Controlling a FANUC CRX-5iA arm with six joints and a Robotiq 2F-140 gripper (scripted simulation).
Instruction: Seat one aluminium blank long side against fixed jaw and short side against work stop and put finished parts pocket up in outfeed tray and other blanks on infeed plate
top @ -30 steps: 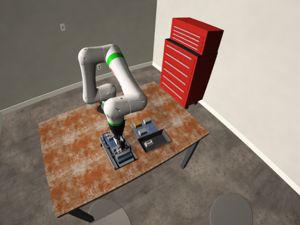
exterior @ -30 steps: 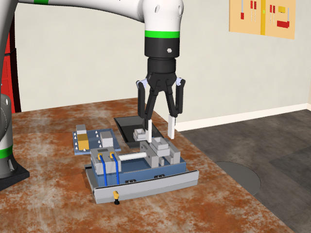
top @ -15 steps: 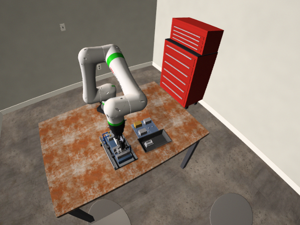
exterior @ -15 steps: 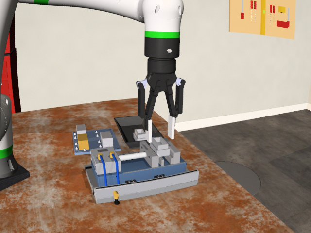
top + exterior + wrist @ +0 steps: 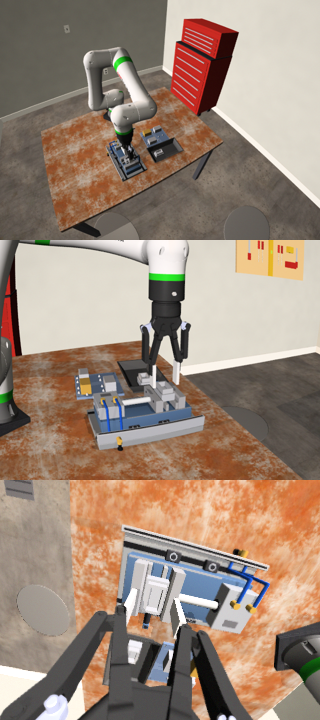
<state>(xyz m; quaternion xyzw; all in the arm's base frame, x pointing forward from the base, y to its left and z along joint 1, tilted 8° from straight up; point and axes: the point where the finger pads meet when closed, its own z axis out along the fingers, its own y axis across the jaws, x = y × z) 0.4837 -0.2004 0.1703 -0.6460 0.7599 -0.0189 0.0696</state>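
The vise lies 70 mm behind my hand, 10 mm to the left of it and 110 mm below it. The rest, counted from my hand: brass blank 160 mm behind, 270 mm to the left, 120 mm below.
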